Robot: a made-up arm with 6 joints.
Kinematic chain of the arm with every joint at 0, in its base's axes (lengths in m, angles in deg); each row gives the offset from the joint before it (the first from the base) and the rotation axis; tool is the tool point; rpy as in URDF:
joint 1: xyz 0 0 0.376 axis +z
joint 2: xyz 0 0 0 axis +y
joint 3: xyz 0.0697 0 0.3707 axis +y
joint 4: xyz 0.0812 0 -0.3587 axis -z
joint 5: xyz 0 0 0 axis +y
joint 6: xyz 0.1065 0 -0.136 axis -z
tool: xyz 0 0 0 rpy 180 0 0
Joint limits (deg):
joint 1: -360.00..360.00
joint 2: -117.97..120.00
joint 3: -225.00..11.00
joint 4: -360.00..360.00
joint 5: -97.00..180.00
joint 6: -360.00..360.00
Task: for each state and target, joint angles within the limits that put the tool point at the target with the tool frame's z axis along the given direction. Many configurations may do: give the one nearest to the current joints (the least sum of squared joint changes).
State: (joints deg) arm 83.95 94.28 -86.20 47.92 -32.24 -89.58
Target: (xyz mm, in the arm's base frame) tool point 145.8 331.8 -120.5 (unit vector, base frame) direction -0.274 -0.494 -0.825
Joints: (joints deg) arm 68.36 72.86 -56.76 13.19 18.54 -89.58
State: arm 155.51 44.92 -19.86 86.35 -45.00 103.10
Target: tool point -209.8 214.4 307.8 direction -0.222 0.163 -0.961
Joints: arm 155.63 -4.03 -10.56 71.82 -3.43 103.10
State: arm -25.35 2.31 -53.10 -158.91 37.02 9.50
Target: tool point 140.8 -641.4 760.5 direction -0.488 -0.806 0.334
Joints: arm -74.04 8.03 -89.47 -121.64 54.27 9.50
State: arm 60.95 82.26 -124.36 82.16 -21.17 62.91
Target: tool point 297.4 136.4 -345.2 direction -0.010 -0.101 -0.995
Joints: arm 43.77 117.54 -114.67 112.37 -4.09 62.91
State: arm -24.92 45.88 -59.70 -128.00 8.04 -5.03
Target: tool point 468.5 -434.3 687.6 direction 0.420 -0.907 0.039
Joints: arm -46.07 6.51 -85.09 -124.56 23.38 -5.03
